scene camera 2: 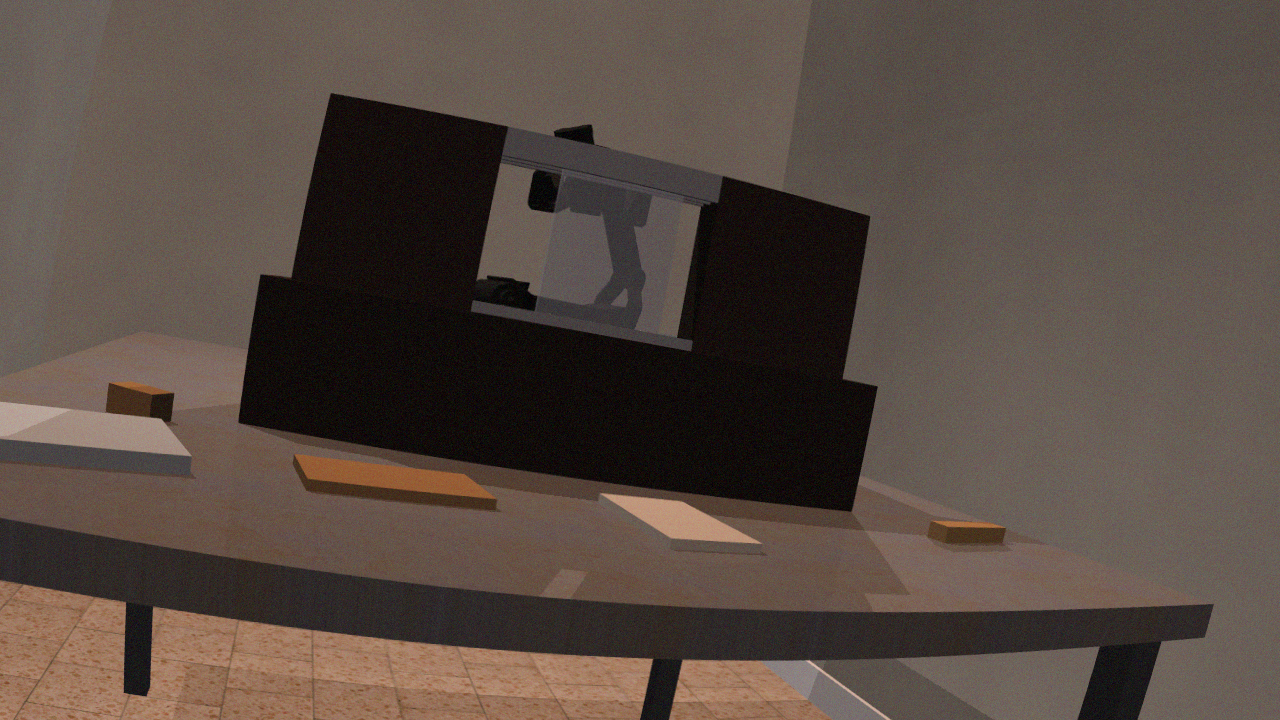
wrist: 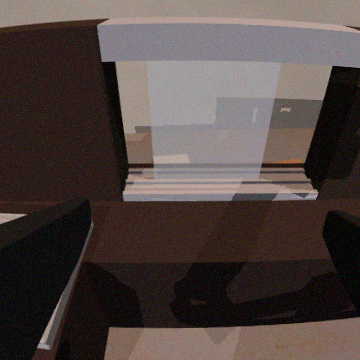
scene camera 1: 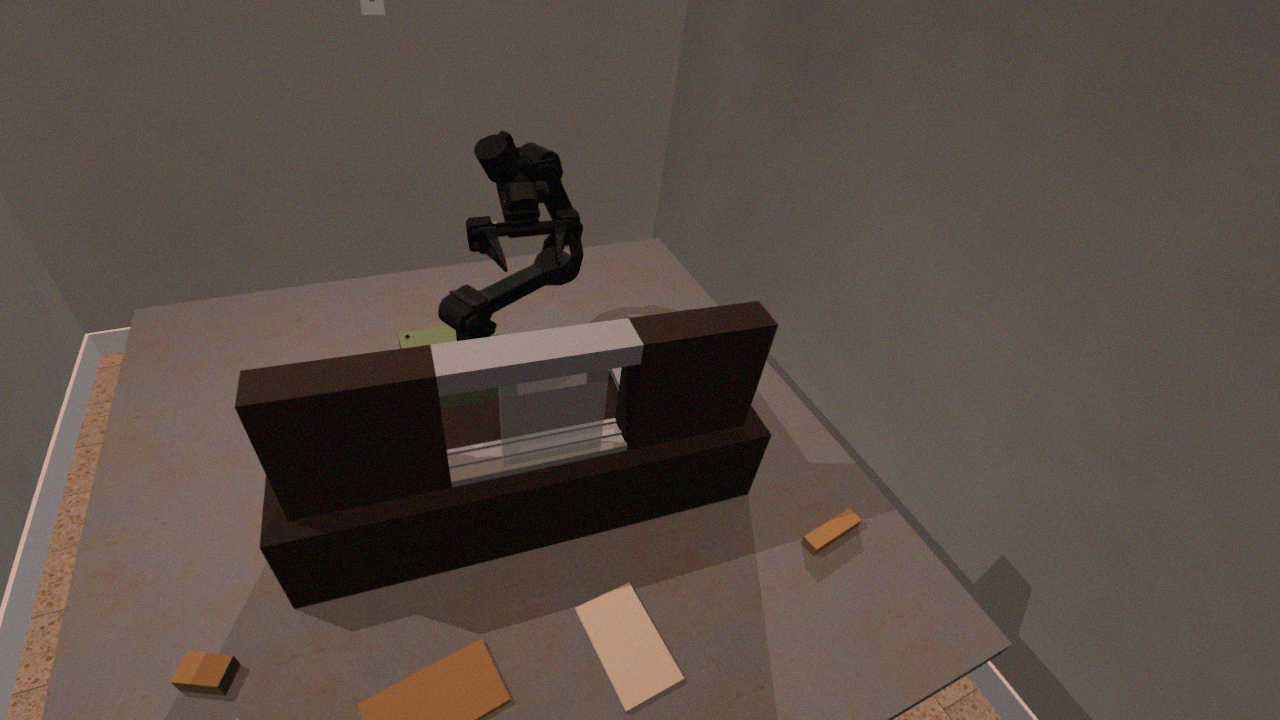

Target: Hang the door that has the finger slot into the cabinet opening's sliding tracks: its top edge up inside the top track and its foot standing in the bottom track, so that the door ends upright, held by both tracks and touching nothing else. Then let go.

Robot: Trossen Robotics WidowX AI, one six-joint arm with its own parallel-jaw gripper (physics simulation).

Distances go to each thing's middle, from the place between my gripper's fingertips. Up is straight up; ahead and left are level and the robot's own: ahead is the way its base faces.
My hand is 240 mm short of the grey top track [scene camera 1: 463,366], 50 mm to the left of it and 20 mm below it. The rest, counted from my hand: cream panel [scene camera 1: 638,665] (490 mm ahead, 340 mm below, 10 mm to the left); grey bottom track [scene camera 1: 475,463] (240 mm ahead, 180 mm below, 50 mm to the right).
